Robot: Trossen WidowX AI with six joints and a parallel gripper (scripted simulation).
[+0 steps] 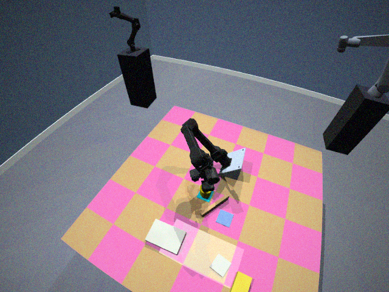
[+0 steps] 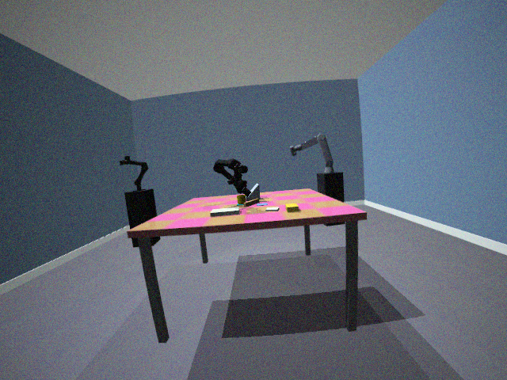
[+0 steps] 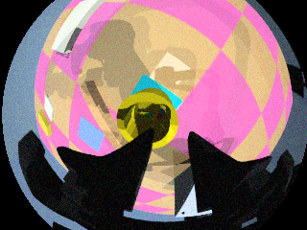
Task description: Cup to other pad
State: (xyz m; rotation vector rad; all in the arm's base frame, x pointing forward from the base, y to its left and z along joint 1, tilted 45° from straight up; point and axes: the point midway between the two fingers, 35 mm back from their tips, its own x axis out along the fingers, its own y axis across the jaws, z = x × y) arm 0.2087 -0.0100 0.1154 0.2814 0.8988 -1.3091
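My gripper tip is now 50 mm above the olive-yellow cup, 20 mm short of it and 10 mm to the right of it. From my gripper tip the other things lie so: small grey tile 370 mm ahead, 200 mm to the left, 80 mm below; then cyan pad 100 mm below, 30 mm ahead, 10 mm to the left; then light blue pad 160 mm to the left, 130 mm ahead, 100 mm below.
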